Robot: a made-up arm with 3 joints. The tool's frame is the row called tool.
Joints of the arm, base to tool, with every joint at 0 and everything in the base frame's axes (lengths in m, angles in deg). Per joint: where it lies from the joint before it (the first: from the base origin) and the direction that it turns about. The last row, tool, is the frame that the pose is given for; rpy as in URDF.
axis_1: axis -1 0 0 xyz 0.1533 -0.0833 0.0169
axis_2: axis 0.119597 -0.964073 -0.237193 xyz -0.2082 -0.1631 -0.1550
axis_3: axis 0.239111 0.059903 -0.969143 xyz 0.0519 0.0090 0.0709
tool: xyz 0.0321 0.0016 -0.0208 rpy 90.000 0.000 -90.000
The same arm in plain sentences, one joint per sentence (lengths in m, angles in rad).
The arm has three revolute joints in a row. What follows holds with every joint at zero, and every direction is one of the base frame's. Joint 1 lies 0.1533 m along +x and 0.0833 m along -y and 0.0169 m along +z from the base frame's origin and turns about -x. Joint 2 lies 0.2082 m along -x and 0.1631 m along -y and 0.155 m along -z from joint 1 and turns about the direction (0.119597, -0.964073, -0.237193). Joint 3 lies 0.0519 m along +x and 0.009 m along +y and 0.0709 m along +z from joint 2 and turns about the direction (0.239111, 0.059903, -0.969143). The tool frame, which is the frame that the pose is given for, lies 0.0321 m along +x and 0.0016 m along +y and 0.0208 m along -z from joint 3; its axes are the base frame's turned by roll 1.5708, pitch 0 and yaw -1.5708 rad (as in URDF: about the fixed x, then y, then z).
